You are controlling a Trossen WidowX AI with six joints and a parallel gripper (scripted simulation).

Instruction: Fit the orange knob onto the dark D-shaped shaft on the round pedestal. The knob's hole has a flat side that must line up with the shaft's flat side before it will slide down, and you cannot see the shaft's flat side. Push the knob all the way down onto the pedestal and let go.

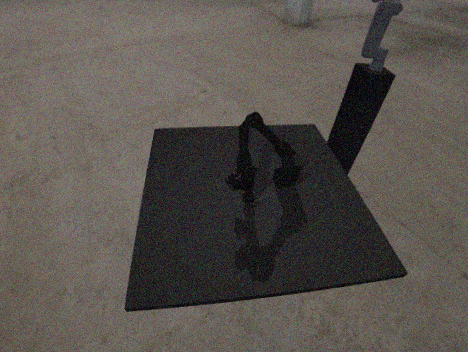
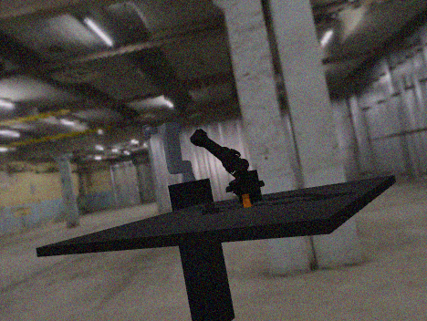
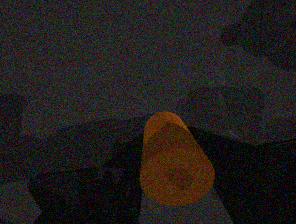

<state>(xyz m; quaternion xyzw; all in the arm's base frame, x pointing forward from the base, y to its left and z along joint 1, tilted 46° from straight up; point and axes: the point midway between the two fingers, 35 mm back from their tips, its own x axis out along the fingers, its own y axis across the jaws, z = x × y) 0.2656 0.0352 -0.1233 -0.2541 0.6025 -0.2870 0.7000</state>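
Right now the round dark pedestal is 17 cm to the right of my gripper tip, 7 cm ahead of it and 2 cm above it. The rest, counted from my gripper tip: orange knob (2 cm above).
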